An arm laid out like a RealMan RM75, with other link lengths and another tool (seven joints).
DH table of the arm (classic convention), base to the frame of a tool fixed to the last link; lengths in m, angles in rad. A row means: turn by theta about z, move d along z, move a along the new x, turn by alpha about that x. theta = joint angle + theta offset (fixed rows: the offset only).
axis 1: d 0.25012, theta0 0, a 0, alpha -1.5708
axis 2: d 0, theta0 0, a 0, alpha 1.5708
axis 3: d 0.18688, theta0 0, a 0, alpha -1.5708
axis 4: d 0, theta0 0, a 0, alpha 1.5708
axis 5: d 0.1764, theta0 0, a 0, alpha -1.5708
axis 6: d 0, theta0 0, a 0, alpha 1.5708
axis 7: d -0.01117, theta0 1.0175, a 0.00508, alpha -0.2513
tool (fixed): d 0.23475, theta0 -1.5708, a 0, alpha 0
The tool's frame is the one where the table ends.
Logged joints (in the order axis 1, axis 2, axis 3, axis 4, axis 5, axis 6, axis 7), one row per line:
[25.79, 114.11, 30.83, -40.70, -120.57, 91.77, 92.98]
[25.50, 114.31, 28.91, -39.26, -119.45, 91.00, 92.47]
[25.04, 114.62, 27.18, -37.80, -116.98, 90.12, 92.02]
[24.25, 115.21, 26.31, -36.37, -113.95, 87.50, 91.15]
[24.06, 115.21, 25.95, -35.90, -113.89, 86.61, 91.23]
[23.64, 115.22, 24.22, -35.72, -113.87, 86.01, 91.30]
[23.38, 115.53, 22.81, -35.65, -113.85, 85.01, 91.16]
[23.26, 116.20, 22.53, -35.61, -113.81, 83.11, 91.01]
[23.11, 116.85, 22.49, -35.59, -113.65, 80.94, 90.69]
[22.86, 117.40, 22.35, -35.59, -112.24, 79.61, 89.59]
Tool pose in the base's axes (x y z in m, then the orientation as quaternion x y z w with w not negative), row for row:
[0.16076, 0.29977, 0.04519, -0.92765, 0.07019, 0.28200, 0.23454]
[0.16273, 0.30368, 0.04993, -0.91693, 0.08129, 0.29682, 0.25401]
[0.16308, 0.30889, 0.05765, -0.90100, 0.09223, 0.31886, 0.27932]
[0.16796, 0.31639, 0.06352, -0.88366, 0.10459, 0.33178, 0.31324]
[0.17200, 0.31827, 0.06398, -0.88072, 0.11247, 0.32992, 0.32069]
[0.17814, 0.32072, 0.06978, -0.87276, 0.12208, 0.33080, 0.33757]
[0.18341, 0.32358, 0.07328, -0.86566, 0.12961, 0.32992, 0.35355]
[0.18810, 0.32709, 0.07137, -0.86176, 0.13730, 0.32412, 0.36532]
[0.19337, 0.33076, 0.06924, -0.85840, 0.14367, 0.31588, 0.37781]
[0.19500, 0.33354, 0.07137, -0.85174, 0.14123, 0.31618, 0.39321]
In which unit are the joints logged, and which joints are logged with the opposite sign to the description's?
The joints are logged in degrees. Opposite sign: axis 3, axis 6.
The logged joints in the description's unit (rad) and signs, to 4 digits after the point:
[0.4501, 1.9916, -0.5381, -0.7103, -2.1043, -1.6017, 1.6228]
[0.4451, 1.9951, -0.5046, -0.6852, -2.0848, -1.5882, 1.6139]
[0.4370, 2.0005, -0.4744, -0.6597, -2.0417, -1.5729, 1.6061]
[0.4232, 2.0108, -0.4592, -0.6348, -1.9888, -1.5272, 1.5909]
[0.4199, 2.0108, -0.4529, -0.6266, -1.9878, -1.5116, 1.5923]
[0.4126, 2.0110, -0.4227, -0.6234, -1.9874, -1.5012, 1.5935]
[0.4081, 2.0164, -0.3981, -0.6222, -1.9871, -1.4837, 1.5910]
[0.4060, 2.0281, -0.3932, -0.6215, -1.9864, -1.4505, 1.5884]
[0.4033, 2.0394, -0.3925, -0.6212, -1.9836, -1.4127, 1.5828]
[0.3990, 2.0490, -0.3901, -0.6212, -1.9590, -1.3895, 1.5636]

